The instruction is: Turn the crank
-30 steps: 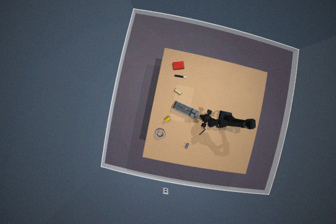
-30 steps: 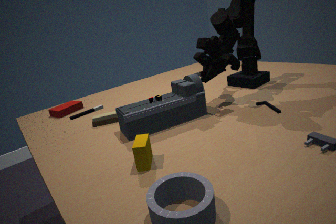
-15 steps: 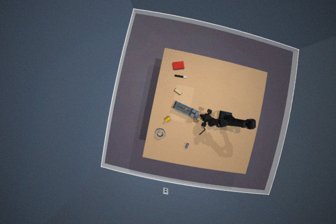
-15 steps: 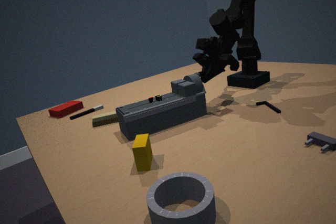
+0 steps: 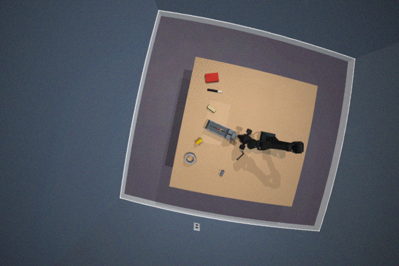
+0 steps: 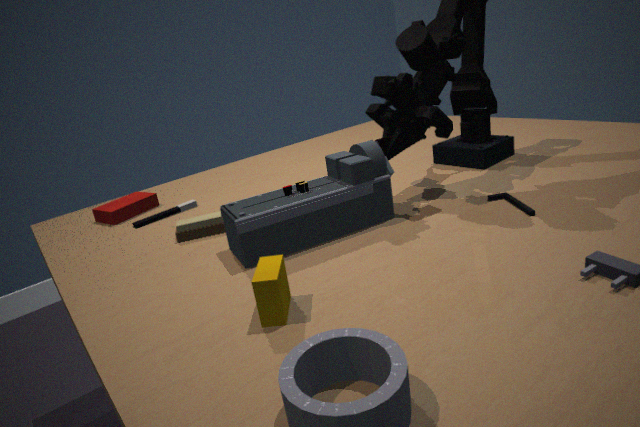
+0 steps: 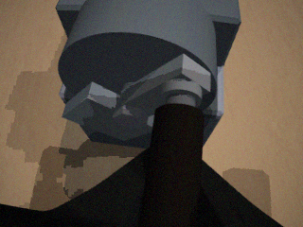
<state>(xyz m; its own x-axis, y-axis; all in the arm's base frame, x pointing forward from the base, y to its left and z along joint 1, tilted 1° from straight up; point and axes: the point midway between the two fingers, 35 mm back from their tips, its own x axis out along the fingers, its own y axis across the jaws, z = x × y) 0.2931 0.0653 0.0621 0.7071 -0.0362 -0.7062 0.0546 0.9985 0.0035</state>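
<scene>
Now: the red pointer 19 cm ahead of my gripper tip and 1 cm to the left of it. The rest, counted from my gripper tip: black hex key (13 cm behind, 16 cm to the left, 8 cm below); then black crank handle (2 cm behind, 3 cm above); then tan block (30 cm ahead, 15 cm to the right, 7 cm below).
</scene>
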